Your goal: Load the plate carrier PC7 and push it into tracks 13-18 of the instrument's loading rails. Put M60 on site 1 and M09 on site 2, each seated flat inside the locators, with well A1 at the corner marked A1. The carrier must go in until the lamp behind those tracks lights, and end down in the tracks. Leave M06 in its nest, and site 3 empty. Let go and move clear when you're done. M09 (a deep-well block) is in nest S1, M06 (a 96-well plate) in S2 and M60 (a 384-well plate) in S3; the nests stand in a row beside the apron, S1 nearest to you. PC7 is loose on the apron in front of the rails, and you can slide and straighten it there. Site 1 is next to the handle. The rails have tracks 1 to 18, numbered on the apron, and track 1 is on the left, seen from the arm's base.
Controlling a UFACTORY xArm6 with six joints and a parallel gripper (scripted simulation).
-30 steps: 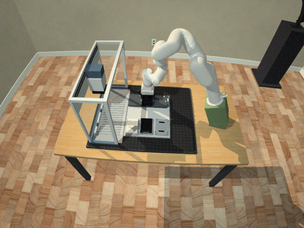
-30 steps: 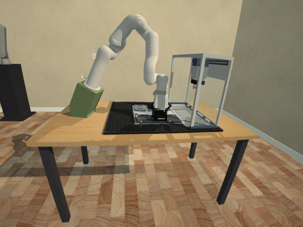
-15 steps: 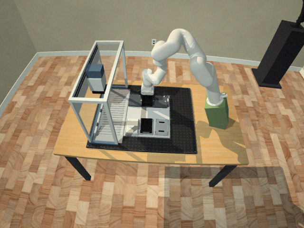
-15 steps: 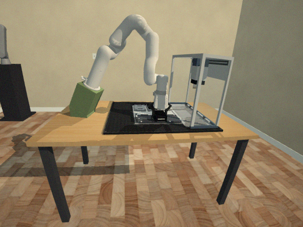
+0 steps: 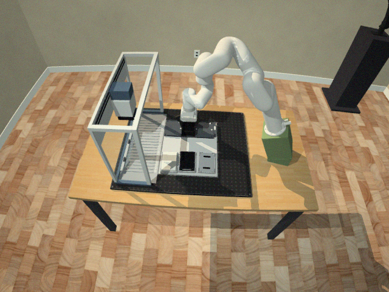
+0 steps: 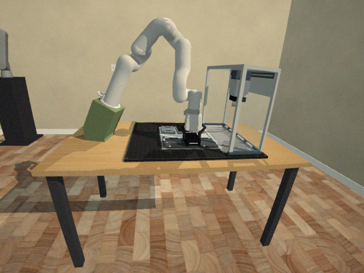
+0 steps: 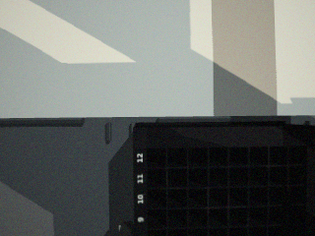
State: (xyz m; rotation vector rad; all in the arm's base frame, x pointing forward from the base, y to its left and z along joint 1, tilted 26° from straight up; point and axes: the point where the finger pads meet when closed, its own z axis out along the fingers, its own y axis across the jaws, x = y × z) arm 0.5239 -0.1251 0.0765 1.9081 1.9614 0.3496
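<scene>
My gripper is now 30 mm above the carrier PC7 and 10 mm past it. From my hand the other things lie so: apron: 140 mm to the left, 40 mm below, 10 mm behind; black 96-well plate: 260 mm to the left, 20 mm below, 10 mm behind; nest S1: 250 mm to the left, 120 mm behind, 40 mm below.
</scene>
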